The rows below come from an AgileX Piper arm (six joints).
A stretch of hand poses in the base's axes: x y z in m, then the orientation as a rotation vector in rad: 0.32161 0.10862 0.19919 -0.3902 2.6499 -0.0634; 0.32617 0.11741 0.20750 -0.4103 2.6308 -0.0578; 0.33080 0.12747 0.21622 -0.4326 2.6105 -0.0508; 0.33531 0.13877 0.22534 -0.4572 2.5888 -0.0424; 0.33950 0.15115 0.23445 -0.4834 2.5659 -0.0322; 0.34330 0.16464 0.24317 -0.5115 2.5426 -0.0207; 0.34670 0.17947 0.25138 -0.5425 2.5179 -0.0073; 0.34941 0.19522 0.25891 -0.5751 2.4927 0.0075; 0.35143 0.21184 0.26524 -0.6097 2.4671 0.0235; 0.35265 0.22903 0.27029 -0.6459 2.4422 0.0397; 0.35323 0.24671 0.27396 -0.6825 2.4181 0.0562; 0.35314 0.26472 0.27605 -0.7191 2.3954 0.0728; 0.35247 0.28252 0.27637 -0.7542 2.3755 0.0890; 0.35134 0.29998 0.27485 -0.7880 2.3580 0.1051; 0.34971 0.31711 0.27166 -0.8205 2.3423 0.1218; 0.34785 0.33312 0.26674 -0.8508 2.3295 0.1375; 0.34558 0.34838 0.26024 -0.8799 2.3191 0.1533; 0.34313 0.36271 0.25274 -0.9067 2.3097 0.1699; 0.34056 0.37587 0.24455 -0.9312 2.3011 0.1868; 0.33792 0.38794 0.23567 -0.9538 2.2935 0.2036
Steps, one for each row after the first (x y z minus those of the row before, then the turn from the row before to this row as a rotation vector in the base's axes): 0.00456 0.00879 0.00831 0.0022 -0.0155 0.0173; 0.00463 0.01006 0.00872 0.0029 -0.0160 0.0194; 0.00451 0.01130 0.00912 0.0035 -0.0167 0.0216; 0.00419 0.01238 0.00911 0.0045 -0.0171 0.0234; 0.00380 0.01349 0.00872 0.0050 -0.0167 0.0253; 0.00340 0.01483 0.00821 0.0059 -0.0169 0.0281; 0.00271 0.01575 0.00753 0.0065 -0.0165 0.0299; 0.00202 0.01662 0.00633 0.0068 -0.0158 0.0318; 0.00122 0.01719 0.00505 0.0062 -0.0143 0.0331; 0.00058 0.01768 0.00367 0.0060 -0.0128 0.0336; -0.00009 0.01801 0.00209 0.0056 -0.0109 0.0336; -0.00067 0.01780 0.00032 0.0050 -0.0081 0.0321; -0.00113 0.01746 -0.00152 0.0046 -0.0056 0.0308; -0.00163 0.01713 -0.00319 0.0048 -0.0036 0.0298; -0.00186 0.01601 -0.00492 0.0039 -0.0012 0.0275; -0.00227 0.01526 -0.00650 0.0036 0.0011 0.0262; -0.00245 0.01433 -0.00750 0.0045 0.0021 0.0246; -0.00257 0.01316 -0.00819 0.0051 0.0027 0.0229; -0.00264 0.01207 -0.00888 0.0053 0.0035 0.0214
